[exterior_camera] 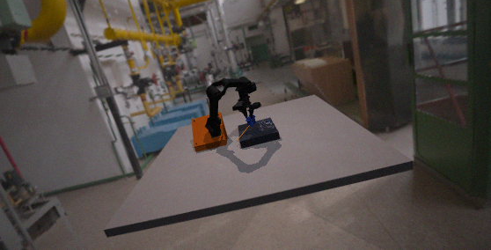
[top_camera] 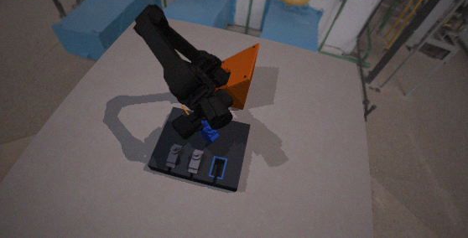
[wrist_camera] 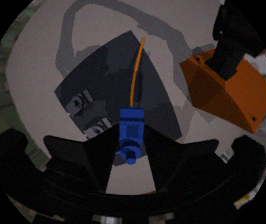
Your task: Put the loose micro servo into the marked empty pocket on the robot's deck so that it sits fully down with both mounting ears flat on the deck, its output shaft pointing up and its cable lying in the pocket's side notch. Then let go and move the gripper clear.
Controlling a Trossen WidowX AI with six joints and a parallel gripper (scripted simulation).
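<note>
My gripper tip is now 10 mm past the robot deck and 100 mm above it.
</note>
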